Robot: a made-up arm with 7 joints. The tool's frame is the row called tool. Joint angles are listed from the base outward.
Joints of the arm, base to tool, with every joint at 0 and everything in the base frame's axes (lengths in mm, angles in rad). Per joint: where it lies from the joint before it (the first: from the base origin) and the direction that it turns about. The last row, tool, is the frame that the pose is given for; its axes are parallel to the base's.
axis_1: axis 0 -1 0 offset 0.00 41.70 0.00
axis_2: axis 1 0 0 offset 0.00 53.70 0.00
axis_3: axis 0 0 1 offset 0.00 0.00 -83.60
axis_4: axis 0 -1 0 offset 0.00 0.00 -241.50
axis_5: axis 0 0 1 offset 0.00 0.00 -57.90
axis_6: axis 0 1 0 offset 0.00 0.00 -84.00
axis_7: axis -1 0 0 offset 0.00 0.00 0.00
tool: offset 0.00 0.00 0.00
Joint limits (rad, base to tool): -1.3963..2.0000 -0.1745..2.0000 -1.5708..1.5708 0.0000..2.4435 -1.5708..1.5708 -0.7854..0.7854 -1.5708..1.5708
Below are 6 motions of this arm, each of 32 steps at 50 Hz.
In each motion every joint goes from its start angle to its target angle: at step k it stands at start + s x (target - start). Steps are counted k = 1, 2, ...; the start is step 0. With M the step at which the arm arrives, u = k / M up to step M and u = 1 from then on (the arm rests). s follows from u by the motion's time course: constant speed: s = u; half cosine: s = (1 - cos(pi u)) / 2; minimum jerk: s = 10 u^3 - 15 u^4 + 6 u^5.
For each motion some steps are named. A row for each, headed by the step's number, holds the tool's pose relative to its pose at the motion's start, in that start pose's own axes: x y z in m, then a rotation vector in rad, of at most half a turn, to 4 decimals.
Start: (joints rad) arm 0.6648 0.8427 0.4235 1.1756 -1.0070 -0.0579 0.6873
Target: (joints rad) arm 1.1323 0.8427 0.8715 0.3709 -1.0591 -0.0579 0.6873
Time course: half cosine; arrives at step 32
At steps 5, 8, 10, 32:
5: -0.0042 0.0027 -0.0037 -0.0035 0.0239 0.0499
8: -0.0100 0.0062 -0.0089 -0.0104 0.0549 0.1257
10: -0.0147 0.0086 -0.0132 -0.0181 0.0774 0.1930
32: -0.0214 0.0157 -0.0558 -0.1801 0.0535 0.9095

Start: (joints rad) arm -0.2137 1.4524 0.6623 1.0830 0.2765 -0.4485 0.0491
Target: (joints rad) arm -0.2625 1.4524 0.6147 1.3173 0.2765 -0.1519 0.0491
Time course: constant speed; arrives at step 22
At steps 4, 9, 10, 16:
4: 0.0047 -0.0034 -0.0020 -0.0273 0.0178 0.0039
9: 0.0107 -0.0078 -0.0041 -0.0617 0.0401 0.0077
10: 0.0119 -0.0087 -0.0045 -0.0686 0.0446 0.0083
16: 0.0192 -0.0141 -0.0064 -0.1103 0.0717 0.0111

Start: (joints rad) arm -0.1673 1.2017 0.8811 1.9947 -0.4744 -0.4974 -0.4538
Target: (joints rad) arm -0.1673 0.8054 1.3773 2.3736 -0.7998 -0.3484 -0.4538
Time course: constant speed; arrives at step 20
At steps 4, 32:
4: 0.0176 0.0088 0.0085 0.0593 0.0185 -0.1275
32: 0.1042 0.0407 0.0374 0.1834 0.1327 -0.7201

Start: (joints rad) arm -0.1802 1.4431 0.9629 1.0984 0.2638 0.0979 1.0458
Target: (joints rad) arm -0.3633 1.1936 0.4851 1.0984 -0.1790 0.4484 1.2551
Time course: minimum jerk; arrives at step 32
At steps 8, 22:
8: -0.0105 -0.0109 -0.0067 -0.0732 0.0987 0.0292
22: -0.0800 -0.1021 -0.0310 -0.5585 0.7588 0.1871

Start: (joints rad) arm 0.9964 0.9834 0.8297 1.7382 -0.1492 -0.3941 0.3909
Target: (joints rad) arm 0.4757 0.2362 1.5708 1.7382 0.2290 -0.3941 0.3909
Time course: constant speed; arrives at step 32
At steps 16, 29, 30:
16: 0.0447 -0.0500 0.1188 0.2228 0.3447 0.2716
29: 0.1233 -0.0485 0.2204 0.3867 0.6884 0.3141
30: 0.1309 -0.0466 0.2275 0.3980 0.7154 0.3099

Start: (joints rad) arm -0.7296 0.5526 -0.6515 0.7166 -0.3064 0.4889 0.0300
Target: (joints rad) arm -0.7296 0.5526 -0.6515 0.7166 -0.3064 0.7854 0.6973
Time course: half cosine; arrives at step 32
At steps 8, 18, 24, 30, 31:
8: 0.0000 0.0000 0.0000 -0.0977 0.0433 0.0034
18: 0.0000 0.0000 0.0000 -0.3977 0.1737 0.0406
24: 0.0000 0.0000 0.0000 -0.5665 0.2439 0.0794
30: 0.0000 0.0000 0.0000 -0.6561 0.2798 0.1055
31: 0.0000 0.0000 0.0000 -0.6608 0.2817 0.1069

